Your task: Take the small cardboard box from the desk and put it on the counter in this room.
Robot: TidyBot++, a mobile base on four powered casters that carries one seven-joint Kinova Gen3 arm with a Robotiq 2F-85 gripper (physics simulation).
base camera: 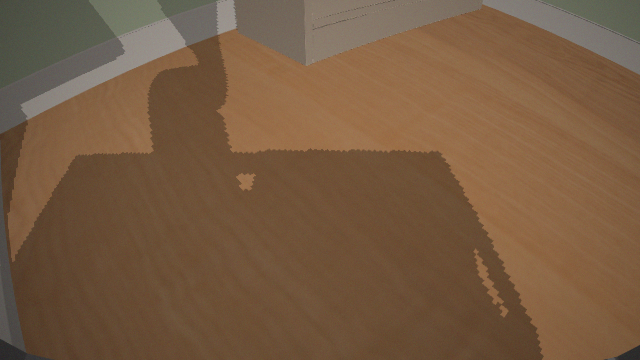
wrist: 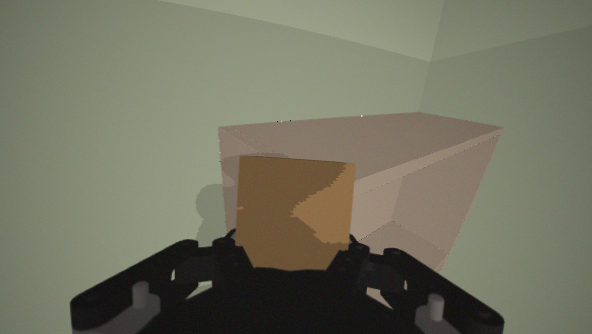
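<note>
The small cardboard box (wrist: pixel 292 200) is brown and shows its flat face at the middle of the wrist view, partly in shadow. My gripper (wrist: pixel 291 237) is shut on it, with one black finger at each side of its lower part. Behind the box stands a pale pinkish-beige piece of furniture (wrist: pixel 350 140) with a flat top and an open-looking front; it may be the counter. The box hides part of its left side and front. The gripper and box do not show in the base camera view. The desk cannot be made out in either view.
In the base camera view the lower part of a beige cabinet (base camera: pixel 270 32) stands on the wooden floor (base camera: pixel 400 110) at the top centre. White skirting (base camera: pixel 580 32) and green walls run behind it. A large shadow covers the floor in front. A green wall corner (wrist: pixel 430 62) rises behind the furniture.
</note>
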